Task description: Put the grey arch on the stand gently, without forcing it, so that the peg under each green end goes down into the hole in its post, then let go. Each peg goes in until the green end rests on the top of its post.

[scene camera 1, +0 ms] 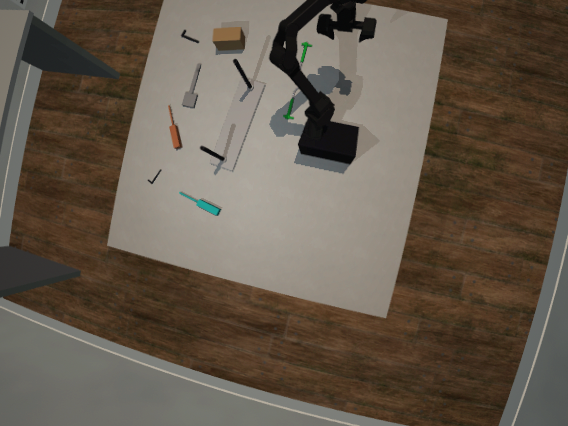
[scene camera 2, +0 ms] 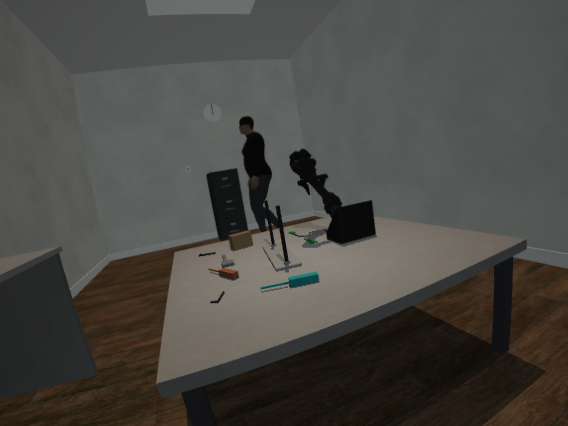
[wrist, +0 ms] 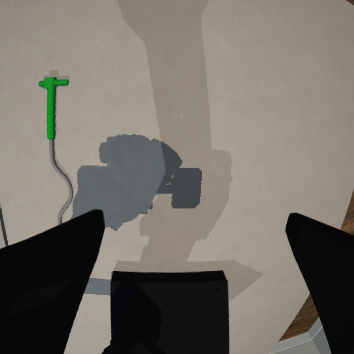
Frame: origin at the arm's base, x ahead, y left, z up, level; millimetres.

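Seen in the pictures: gripper, between the fingertips: [scene camera 1: 346, 39] [scene camera 2: 316, 193] [wrist: 199, 222]; arm's base, origin of its link: [scene camera 1: 314, 134] [scene camera 2: 339, 216] [wrist: 137, 348].
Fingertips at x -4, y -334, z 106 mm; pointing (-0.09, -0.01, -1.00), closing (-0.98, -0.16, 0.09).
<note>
Pixels of each thing's top centre, then the offset from my fingertips to it.
- grey arch, centre of its top: [wrist: 55, 193] [scene camera 1: 298, 79] [scene camera 2: 301, 235] 214 mm down, 157 mm ahead, 108 mm left
- far post, centre of its top: [scene camera 1: 236, 62] [scene camera 2: 266, 202] 17 mm up, 341 mm ahead, 201 mm left
- tan block, centre of its top: [scene camera 1: 226, 34] [scene camera 2: 239, 233] 147 mm down, 501 mm ahead, 28 mm left
- grey tool, centre of its top: [scene camera 1: 193, 84] [scene camera 2: 226, 258] 214 mm down, 595 mm ahead, 259 mm left
- orange screwdriver, centre of its top: [scene camera 2: 221, 269] [scene camera 1: 171, 125] 199 mm down, 616 mm ahead, 464 mm left
- teal screwdriver, centre of its top: [scene camera 2: 288, 278] [scene camera 1: 197, 202] 199 mm down, 383 mm ahead, 738 mm left
The grey arch [scene camera 1: 291, 106] [scene camera 2: 311, 241] [wrist: 71, 189] lies flat on the table beside the stand, between the stand and the robot base. Its green ends carry short crosspieces; the arm hides part of its grey rod in scene camera 1. The stand's pale base [scene camera 1: 239, 125] [scene camera 2: 275, 264] carries two upright black posts, a far post [scene camera 1: 242, 73] [scene camera 2: 269, 225] and a near post [scene camera 1: 213, 153] [scene camera 2: 282, 235]. The post holes are too small to see. My gripper [scene camera 1: 347, 33] [wrist: 199, 222] is open and empty, high above the table, to the side of the arch away from the stand.
A tan block [scene camera 1: 228, 38] [scene camera 2: 241, 240] lies near the far post. A grey tool [scene camera 1: 190, 99], an orange screwdriver [scene camera 1: 174, 136], two black hex keys [scene camera 1: 190, 37] [scene camera 1: 154, 177] and a teal screwdriver [scene camera 1: 208, 207] [scene camera 2: 303, 279] lie around the stand. The black robot base [scene camera 1: 328, 142] [scene camera 2: 355, 221] stands near the arch.
</note>
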